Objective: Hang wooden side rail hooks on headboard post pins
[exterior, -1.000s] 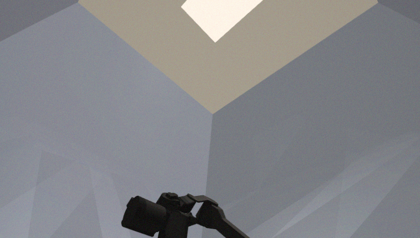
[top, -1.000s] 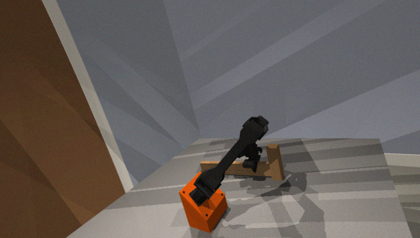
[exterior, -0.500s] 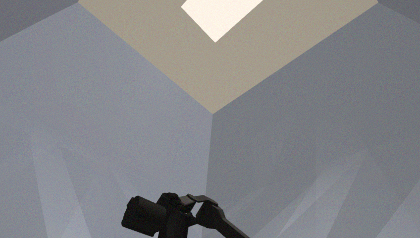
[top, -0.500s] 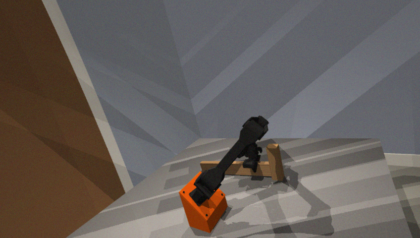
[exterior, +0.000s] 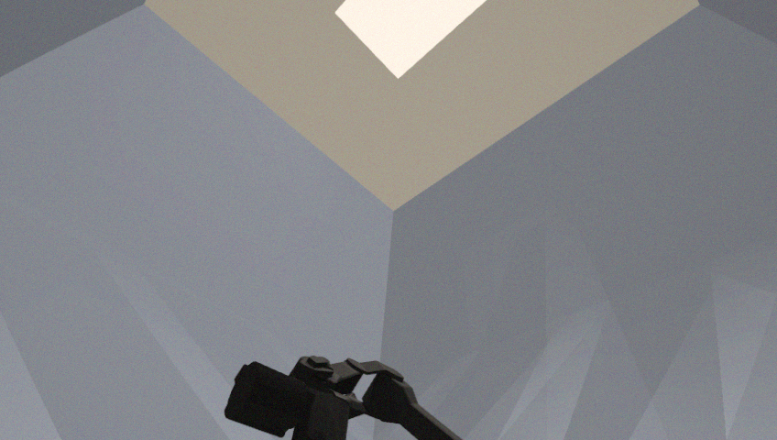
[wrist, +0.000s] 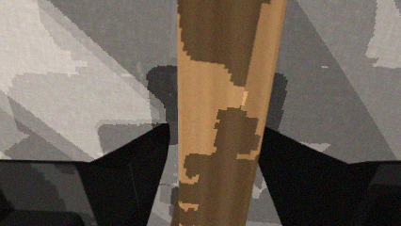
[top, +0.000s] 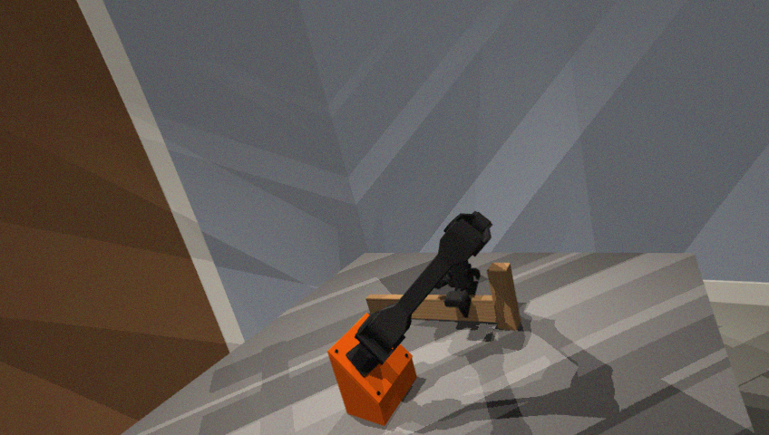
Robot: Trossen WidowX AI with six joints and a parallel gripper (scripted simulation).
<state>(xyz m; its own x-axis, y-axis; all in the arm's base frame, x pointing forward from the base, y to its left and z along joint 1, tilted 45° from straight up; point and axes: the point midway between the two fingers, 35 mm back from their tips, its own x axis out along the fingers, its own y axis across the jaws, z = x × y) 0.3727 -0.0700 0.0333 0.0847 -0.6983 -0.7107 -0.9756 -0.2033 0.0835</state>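
Now: the wooden headboard post 110 mm to the right of my gripper tip, 50 mm above it and 10 mm ahead of it.
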